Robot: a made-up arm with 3 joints.
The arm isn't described. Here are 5 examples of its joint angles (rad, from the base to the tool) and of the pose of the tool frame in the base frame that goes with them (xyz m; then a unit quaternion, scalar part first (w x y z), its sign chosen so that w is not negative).
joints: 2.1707 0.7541 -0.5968
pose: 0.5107 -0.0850 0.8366 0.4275 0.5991 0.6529 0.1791
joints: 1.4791 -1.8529 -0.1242
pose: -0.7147 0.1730 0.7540 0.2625 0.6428 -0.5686 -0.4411
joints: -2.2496 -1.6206 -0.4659
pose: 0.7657 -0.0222 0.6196 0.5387 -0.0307 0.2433 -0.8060
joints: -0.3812 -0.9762 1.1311
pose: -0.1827 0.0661 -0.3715 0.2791 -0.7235 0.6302 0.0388
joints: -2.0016 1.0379 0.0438
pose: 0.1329 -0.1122 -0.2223 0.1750 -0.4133 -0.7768 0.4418
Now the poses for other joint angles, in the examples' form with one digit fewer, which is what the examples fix.
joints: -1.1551 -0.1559 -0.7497
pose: -0.086 -0.319 -0.027 0.348 -0.023 -0.551 0.758
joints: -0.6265 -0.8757 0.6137
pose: 0.044 -0.117 -0.372 0.193 -0.672 0.651 -0.295
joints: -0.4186 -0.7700 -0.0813
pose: -0.160 -0.297 -0.204 0.114 0.584 -0.622 0.509
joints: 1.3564 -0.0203 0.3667
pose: -0.395 -0.390 0.958 0.696 0.681 -0.226 -0.042
